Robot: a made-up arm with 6 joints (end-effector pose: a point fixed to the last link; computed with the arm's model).
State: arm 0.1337 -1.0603 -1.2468 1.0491 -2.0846 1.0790
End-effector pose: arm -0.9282 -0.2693 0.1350 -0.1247 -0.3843 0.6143
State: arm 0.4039 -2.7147 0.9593 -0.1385 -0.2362 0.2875
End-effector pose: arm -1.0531 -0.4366 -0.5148 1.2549 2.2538 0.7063
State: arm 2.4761 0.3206 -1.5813 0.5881 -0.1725 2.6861
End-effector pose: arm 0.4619 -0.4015 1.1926 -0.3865 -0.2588 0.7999
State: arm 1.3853 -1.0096 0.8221 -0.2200 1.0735 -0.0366
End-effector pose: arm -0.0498 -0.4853 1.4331 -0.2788 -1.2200 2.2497
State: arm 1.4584 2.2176 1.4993 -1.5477 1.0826 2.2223
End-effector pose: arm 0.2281 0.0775 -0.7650 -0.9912 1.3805 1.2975
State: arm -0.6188 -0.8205 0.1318 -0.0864 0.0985 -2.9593
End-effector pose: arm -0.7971 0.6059 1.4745 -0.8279 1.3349 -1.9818
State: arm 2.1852 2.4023 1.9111 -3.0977 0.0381 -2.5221
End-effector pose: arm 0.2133 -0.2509 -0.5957 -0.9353 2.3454 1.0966
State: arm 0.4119 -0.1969 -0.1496 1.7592 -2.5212 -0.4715
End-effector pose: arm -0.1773 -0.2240 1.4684 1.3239 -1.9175 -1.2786
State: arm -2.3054 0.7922 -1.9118 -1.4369 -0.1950 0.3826
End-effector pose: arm 0.1696 0.1773 1.2021 2.0289 -1.3367 1.2107
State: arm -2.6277 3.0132 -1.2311 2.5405 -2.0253 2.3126
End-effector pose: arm -0.6430 -0.2192 -0.6866 2.1590 -0.1305 -0.1296
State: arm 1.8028 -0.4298 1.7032 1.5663 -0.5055 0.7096
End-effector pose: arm -0.0687 0.5571 1.1880 2.6783 -0.4633 1.1031
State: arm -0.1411 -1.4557 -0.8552 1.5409 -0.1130 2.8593
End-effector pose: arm -1.2920 0.1661 -0.2661 -0.4875 -1.3602 -2.1105
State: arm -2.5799 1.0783 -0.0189 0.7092 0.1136 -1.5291
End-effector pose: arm -1.2011 -0.8151 0.9990 -0.2670 1.2189 -1.0439
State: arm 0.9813 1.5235 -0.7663 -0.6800 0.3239 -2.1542
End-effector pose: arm 0.8237 1.1448 0.8811 -2.6723 0.6761 0.2135
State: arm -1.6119 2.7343 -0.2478 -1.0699 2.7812 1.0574
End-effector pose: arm -0.0504 -0.5366 -0.8120 -1.5588 -1.5627 2.0341
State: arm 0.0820 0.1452 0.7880 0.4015 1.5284 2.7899
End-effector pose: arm 0.8139 0.1888 1.2144 1.9957 -0.7396 -0.6617
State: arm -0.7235 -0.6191 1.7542 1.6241 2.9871 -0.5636
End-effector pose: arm 0.0650 -0.0180 1.0394 -0.8705 -0.6059 -2.7487
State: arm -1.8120 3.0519 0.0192 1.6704 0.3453 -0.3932
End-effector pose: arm 0.0811 -0.1914 -1.3039 1.2378 -1.1195 -1.0761
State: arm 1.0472 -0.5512 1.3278 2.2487 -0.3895 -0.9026
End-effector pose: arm 0.1982 0.2338 1.4725 1.3989 -1.3280 1.6952
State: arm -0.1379 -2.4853 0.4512 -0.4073 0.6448 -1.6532
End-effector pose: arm -1.2177 0.1125 -0.5310 -1.0303 -0.6564 -1.5467
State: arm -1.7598 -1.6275 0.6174 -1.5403 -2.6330 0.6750
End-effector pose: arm 0.3230 1.0351 0.5455 0.7236 -2.0676 -0.8054
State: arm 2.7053 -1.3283 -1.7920 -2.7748 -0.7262 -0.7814
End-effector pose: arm 0.7223 -0.3752 -0.4051 0.0968 0.9386 1.0161
